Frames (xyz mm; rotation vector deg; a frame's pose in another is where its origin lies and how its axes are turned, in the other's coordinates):
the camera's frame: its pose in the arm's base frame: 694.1 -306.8 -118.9 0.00 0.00 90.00
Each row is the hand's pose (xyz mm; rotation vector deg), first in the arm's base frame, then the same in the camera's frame.
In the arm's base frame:
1: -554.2 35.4 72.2 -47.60 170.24 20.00
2: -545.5 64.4 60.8 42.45 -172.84 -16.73
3: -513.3 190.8 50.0 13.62 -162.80 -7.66
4: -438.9 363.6 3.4 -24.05 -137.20 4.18
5: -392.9 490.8 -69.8 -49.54 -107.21 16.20
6: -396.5 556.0 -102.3 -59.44 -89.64 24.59
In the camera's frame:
1: 342.2 1248.3 191.1 82.91 147.28 11.31
2: 371.2 1239.6 179.7 89.53 147.82 12.81
3: 497.6 1207.4 168.9 -110.15 -130.27 -23.11
4: 670.4 1133.0 122.3 -118.75 -83.32 -34.93
5: 797.6 1087.0 49.1 -114.10 -41.98 -39.11
6: 862.8 1090.6 16.6 -107.12 -21.70 -37.50

